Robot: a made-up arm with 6 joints.
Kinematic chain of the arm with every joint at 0, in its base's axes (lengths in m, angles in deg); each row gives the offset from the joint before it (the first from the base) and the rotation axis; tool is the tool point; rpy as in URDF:
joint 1: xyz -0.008 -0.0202 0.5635 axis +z
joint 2: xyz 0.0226 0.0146 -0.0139 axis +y
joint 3: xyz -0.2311 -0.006 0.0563 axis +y
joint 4: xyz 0.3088 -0.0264 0.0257 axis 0.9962 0 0.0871
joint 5: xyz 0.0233 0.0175 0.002 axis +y
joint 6: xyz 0.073 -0.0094 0.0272 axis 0.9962 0 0.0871
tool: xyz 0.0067 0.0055 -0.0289 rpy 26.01 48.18 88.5
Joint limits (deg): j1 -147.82..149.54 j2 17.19..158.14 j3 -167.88..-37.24 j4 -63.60..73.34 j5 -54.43..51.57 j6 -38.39..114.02
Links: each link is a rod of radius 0.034 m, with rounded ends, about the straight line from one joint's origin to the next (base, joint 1, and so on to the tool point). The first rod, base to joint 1, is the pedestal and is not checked.
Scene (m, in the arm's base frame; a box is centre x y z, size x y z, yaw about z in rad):
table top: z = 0
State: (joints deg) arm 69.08 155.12 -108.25 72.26 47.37 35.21
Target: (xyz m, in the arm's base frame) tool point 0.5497 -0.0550 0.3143
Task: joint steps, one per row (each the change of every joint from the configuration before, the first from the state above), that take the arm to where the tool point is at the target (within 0.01 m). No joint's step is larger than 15 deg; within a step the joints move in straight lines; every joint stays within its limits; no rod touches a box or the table.
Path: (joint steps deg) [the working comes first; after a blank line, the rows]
Joints at the target: -6.43 158.14 -108.76 73.34 30.11 39.80
Straight joint move there: clear.

1: -12.58 0.50 -0.09 0.18 -2.88 0.76
2: -12.59 0.51 -0.08 0.18 -2.87 0.77
3: -12.58 0.50 -0.09 0.18 -2.88 0.76
4: -12.59 0.50 -0.08 0.18 -2.88 0.77
5: -12.58 0.51 -0.09 0.18 -2.88 0.76
6: -12.59 0.50 -0.08 0.18 -2.87 0.77

